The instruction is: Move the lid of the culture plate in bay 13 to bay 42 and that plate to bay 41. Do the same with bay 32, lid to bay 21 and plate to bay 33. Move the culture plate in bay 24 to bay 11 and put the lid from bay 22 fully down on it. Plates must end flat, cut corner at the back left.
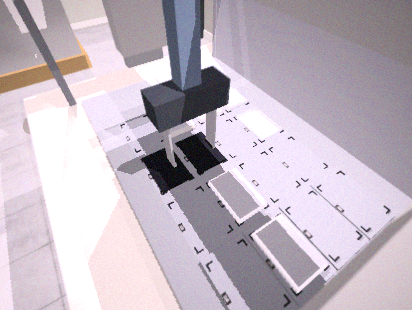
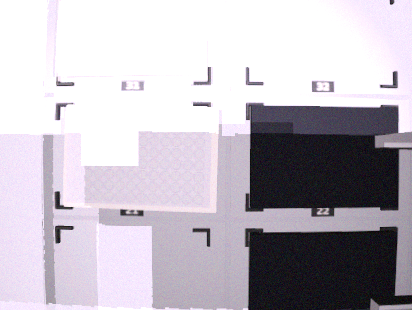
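Seen in the pictures: gripper, fingertip midpoint: (image 1: 191,152) (image 2: 398,223); robot's base, link origin: (image 1: 121,125).
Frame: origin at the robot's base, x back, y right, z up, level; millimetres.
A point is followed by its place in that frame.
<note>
My gripper (image 1: 193,156) @(x -258, y -105, z 55 mm) (image 2: 393,222) @(x -258, y -105, z 55 mm) is open and empty, above the area of bays 12 and 22. Black rectangular pieces lie flat in bay 22 (image 1: 202,150) @(x -231, y -154, z 8 mm) (image 2: 325,170) @(x -226, y -139, z 8 mm) and bay 12 (image 1: 167,172) @(x -246, y -37, z 8 mm) (image 2: 322,270) @(x -226, y -55, z 8 mm); whether either is a lid I cannot tell. A pale, well-patterned plate or lid (image 2: 150,185) @(x -83, y -127, z 16 mm) sits slightly skewed in bay 21. An overexposed white piece (image 2: 132,40) @(x -67, y -244, z 14 mm) is in bay 31. A white flat piece (image 1: 259,124) @(x -237, y -360, z 8 mm) lies in bay 42; another (image 1: 236,97) @(x -95, y -381, z 14 mm), partly hidden, is in bay 41. Framed plates lie in bay 23 (image 1: 237,196) @(x -403, y -142, z 14 mm) and bay 24 (image 1: 289,254) @(x -565, y -141, z 29 mm). Cut corners are unclear.
The gripper's dark body (image 1: 187,97) @(x -288, y -89, z 245 mm) hides part of the back left bays. Black corner marks and small number labels (image 1: 181,227) @(x -391, y 3, z 0 mm) (image 2: 323,86) @(x -228, y -211, z 0 mm) outline the bays. A grey slanting post (image 1: 47,55) @(x 207, y 102, z 171 mm) stands beyond the deck at the back left.
</note>
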